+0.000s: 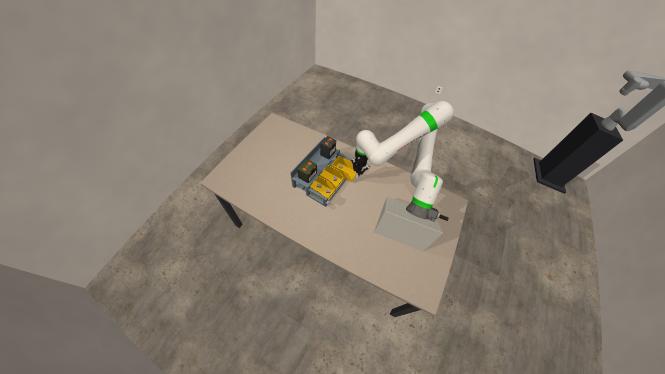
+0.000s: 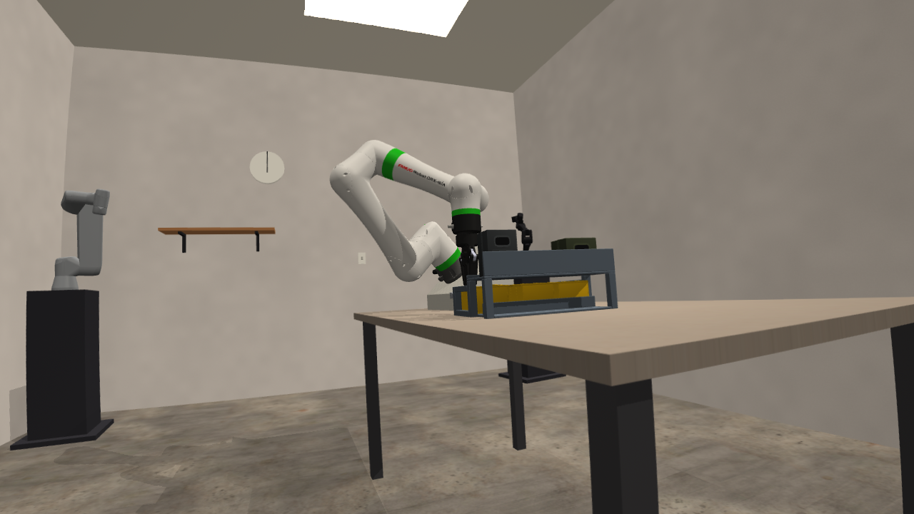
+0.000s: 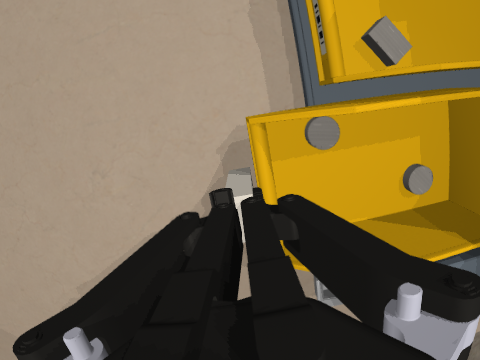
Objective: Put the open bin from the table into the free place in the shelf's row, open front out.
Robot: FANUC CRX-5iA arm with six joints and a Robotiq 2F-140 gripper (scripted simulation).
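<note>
Now: hand 100 mm to the right of the shelf lip, 80 mm short of it and 40 mm above it. Also, from my hand: grey shelf floor: 210 mm ahead, 80 mm to the left, 50 mm below.
</note>
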